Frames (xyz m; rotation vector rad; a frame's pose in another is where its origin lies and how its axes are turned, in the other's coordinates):
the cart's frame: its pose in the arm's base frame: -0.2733 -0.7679 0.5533 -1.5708 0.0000 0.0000
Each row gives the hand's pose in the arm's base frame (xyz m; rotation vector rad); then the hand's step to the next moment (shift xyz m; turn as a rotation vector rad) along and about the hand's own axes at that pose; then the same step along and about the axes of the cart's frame.
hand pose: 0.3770 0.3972 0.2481 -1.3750 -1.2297 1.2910
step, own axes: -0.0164 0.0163 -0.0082 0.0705 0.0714 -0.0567
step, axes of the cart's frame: 0.0101 0.0129 -0.0183 0.0619 0.0753 0.0615
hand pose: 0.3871 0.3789 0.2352 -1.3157 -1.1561 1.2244
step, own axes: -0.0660 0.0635 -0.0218 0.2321 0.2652 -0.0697
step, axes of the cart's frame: 0.0205 0.0569 -0.0721 0.0877 0.2817 0.2050
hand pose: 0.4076 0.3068 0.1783 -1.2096 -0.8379 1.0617
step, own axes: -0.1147 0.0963 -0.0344 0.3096 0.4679 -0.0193
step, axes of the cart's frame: -0.0214 0.0968 -0.1174 0.0272 0.4743 0.2990
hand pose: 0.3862 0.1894 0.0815 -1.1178 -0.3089 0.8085
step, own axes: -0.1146 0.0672 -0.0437 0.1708 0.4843 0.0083
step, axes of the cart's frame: -0.0804 0.0595 -0.0977 -0.0911 0.4540 0.2222
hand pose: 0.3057 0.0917 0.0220 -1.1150 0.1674 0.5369
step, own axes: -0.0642 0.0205 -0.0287 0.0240 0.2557 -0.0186
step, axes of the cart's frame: -0.0615 0.0043 -0.0396 -0.1020 0.2241 0.0754
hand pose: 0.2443 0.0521 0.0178 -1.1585 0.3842 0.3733
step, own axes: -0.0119 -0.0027 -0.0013 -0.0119 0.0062 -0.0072
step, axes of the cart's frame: -0.0093 -0.0074 -0.0032 -0.0141 0.0019 -0.0055
